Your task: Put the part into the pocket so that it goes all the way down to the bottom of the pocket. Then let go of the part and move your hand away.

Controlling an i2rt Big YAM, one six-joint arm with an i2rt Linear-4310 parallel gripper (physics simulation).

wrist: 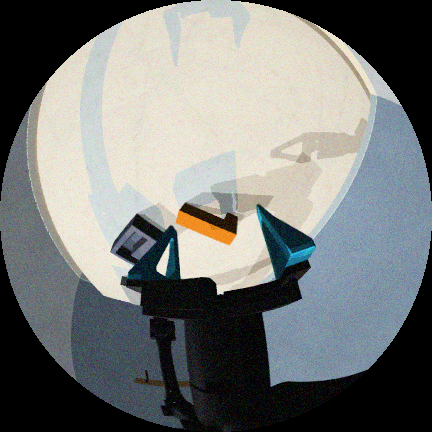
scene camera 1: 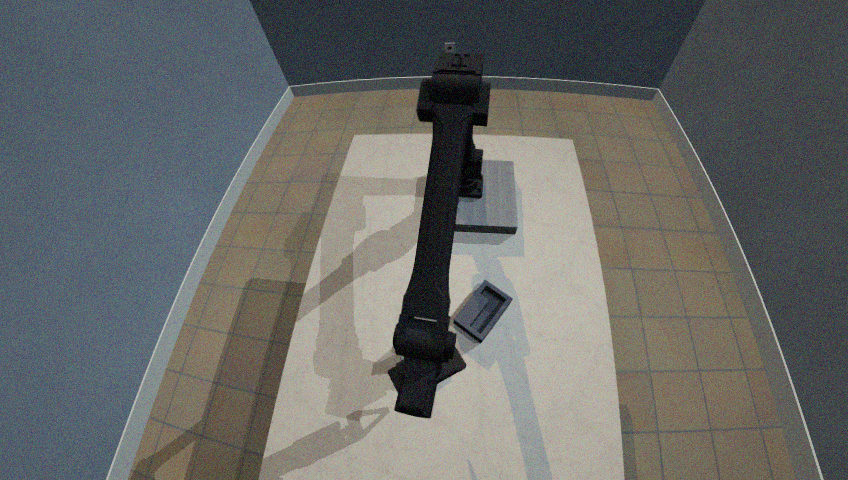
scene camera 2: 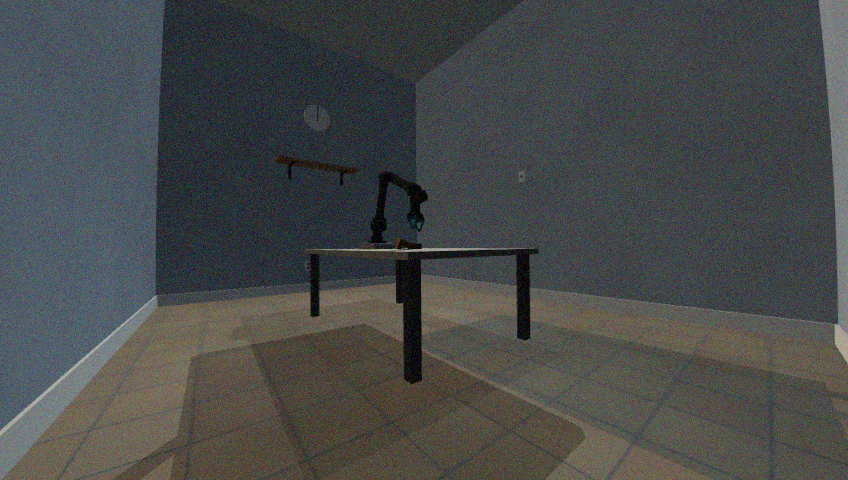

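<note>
The orange L-shaped part rests on the table beside the pocket block, apart from it; in the wrist view its short leg is at the right end. Whether it lies flat or on edge is unclear. It does not show in scene camera 1, where the arm covers that area. The dark grey block sits on the table with its pocket facing up; the left finger overlaps one corner of it in the wrist view. My gripper is wide open and empty, pointing down above the table, with the part showing between its teal fingers.
The black arm reaches from its grey base plate over the pale table, passing left of the block. Arm shadows cross the table. A wooden shelf and a round clock are on the wall.
</note>
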